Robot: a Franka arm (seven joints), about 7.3 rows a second.
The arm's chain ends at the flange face. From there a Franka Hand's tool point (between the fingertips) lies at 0.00 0.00 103.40 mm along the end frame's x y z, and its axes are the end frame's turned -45 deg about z.
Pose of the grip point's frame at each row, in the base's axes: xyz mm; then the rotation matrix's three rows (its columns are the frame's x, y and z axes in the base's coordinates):
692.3, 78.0, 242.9; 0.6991, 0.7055, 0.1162; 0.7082, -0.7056, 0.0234; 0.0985, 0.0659, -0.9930
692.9, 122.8, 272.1; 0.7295, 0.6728, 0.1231; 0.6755, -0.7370, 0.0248; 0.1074, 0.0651, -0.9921
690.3, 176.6, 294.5; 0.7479, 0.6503, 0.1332; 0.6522, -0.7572, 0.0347; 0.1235, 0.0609, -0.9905
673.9, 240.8, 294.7; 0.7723, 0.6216, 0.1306; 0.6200, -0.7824, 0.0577; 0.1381, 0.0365, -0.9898
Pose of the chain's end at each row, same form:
680.3, 75.6, 345.6; 0.9932, 0.0045, 0.1162; 0.0018, -0.9997, 0.0234; 0.1162, -0.0231, -0.9930
680.2, 120.2, 374.7; 0.9916, -0.0401, 0.1231; -0.0435, -0.9988, 0.0248; 0.1220, -0.0299, -0.9921
676.5, 173.0, 396.9; 0.9887, -0.0690, 0.1332; -0.0742, -0.9966, 0.0347; 0.1304, -0.0443, -0.9905
660.4, 234.8, 397.0; 0.9856, -0.1066, 0.1306; -0.1148, -0.9916, 0.0577; 0.1235, -0.0718, -0.9898

